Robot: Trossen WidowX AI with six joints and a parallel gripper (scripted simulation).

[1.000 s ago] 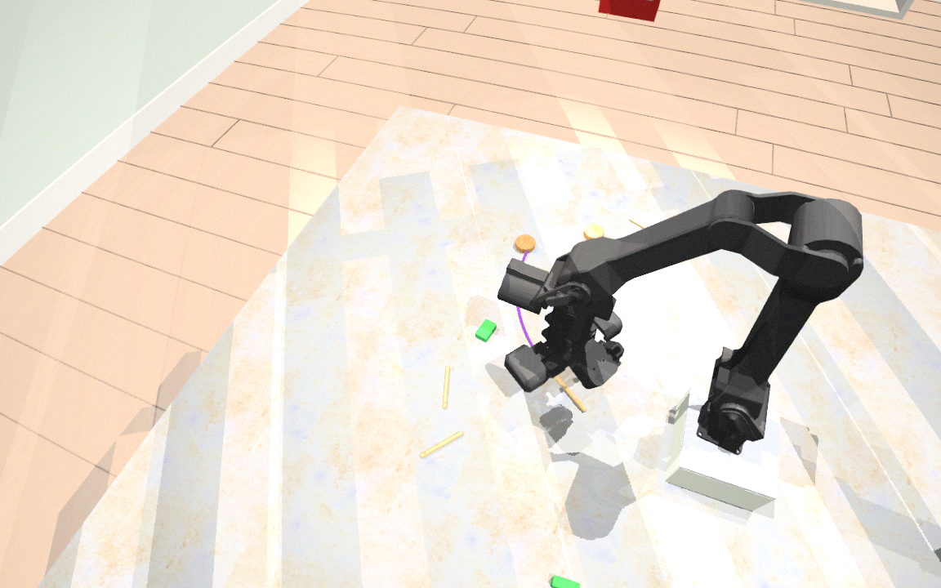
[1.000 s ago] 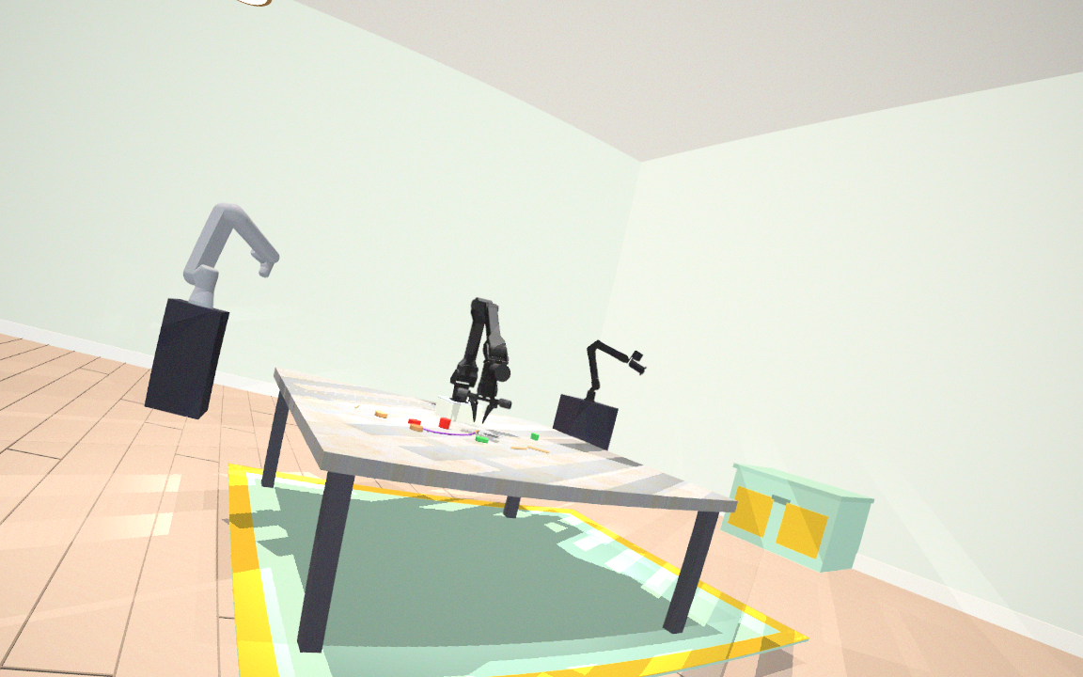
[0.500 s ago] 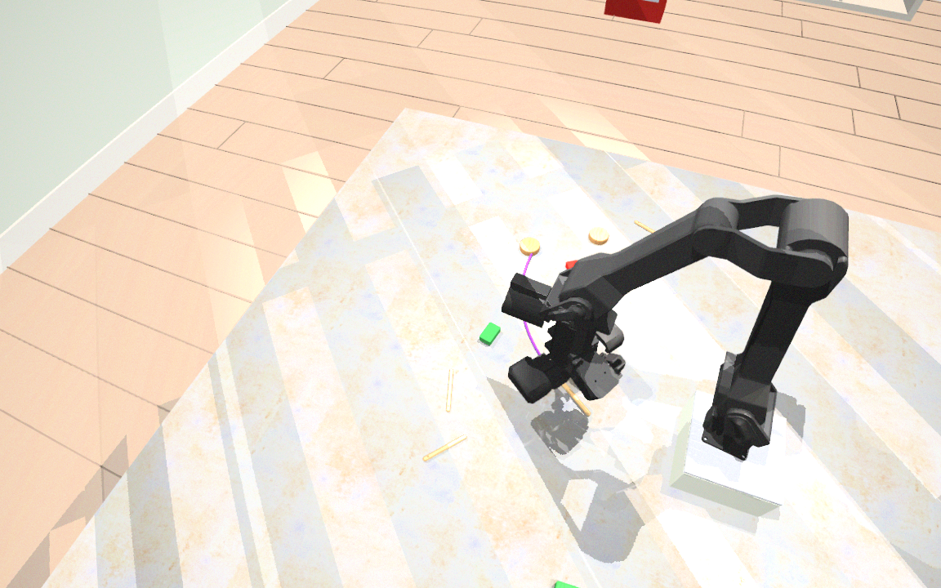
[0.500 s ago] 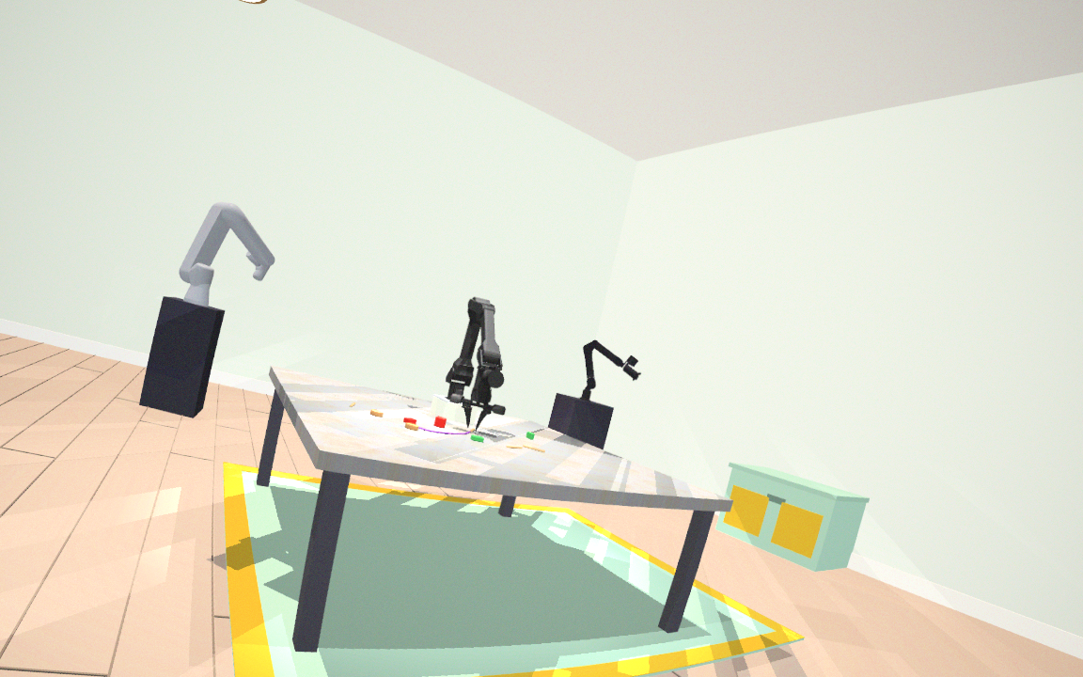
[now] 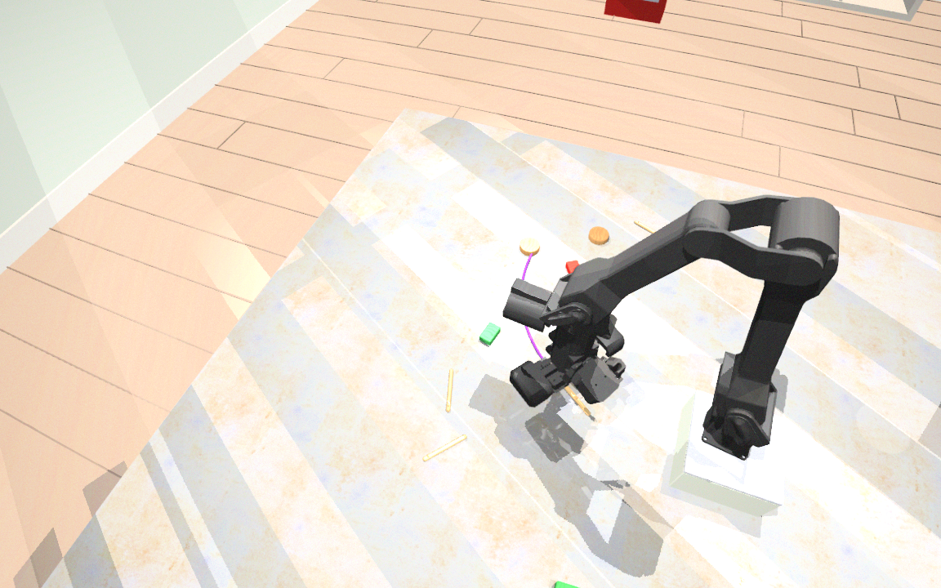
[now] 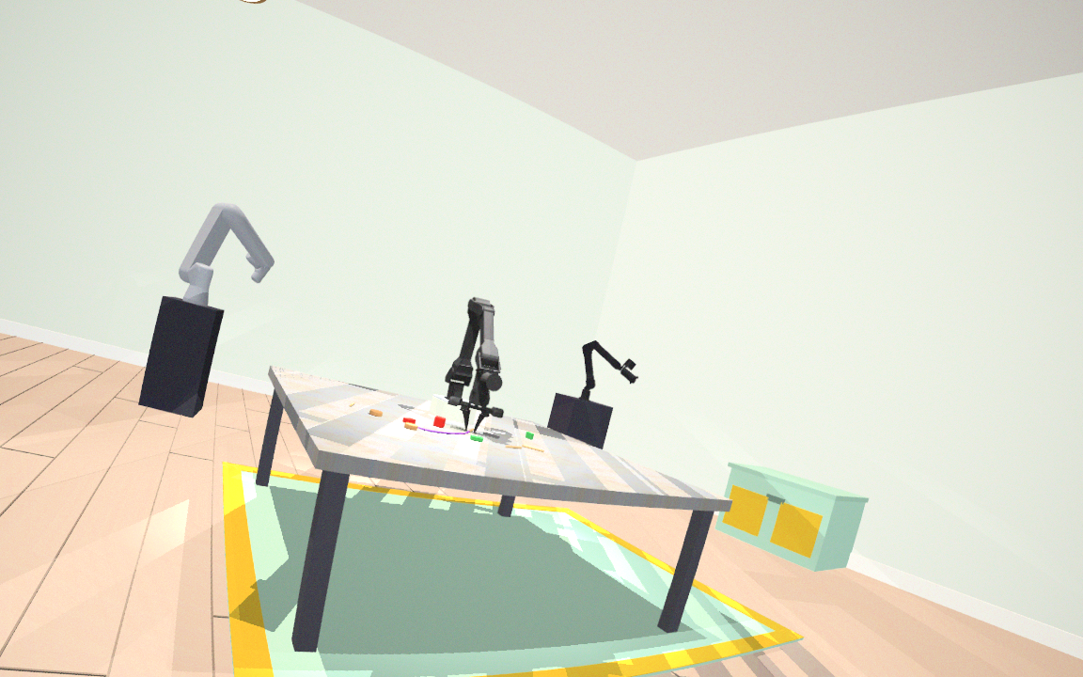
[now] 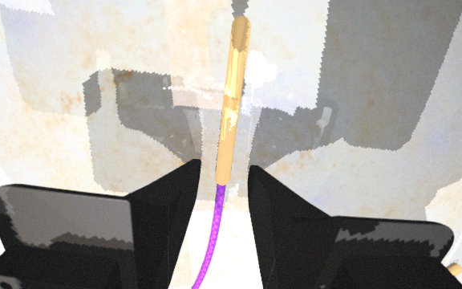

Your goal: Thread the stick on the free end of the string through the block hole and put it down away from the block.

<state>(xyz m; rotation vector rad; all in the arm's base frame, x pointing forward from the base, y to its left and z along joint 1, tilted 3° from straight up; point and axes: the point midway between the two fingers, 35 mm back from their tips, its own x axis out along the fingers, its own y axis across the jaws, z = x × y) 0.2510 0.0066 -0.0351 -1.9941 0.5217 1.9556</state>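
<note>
My gripper tip is 20 mm past the thin wooden stick and 10 mm to the right of it. The rest, counted from my gripper tip: flat red block: 70 mm ahead, 230 mm to the right; green block: 150 mm ahead, 30 mm to the right; red wooden block: 20 mm ahead, 120 mm to the right, 10 mm above.
</note>
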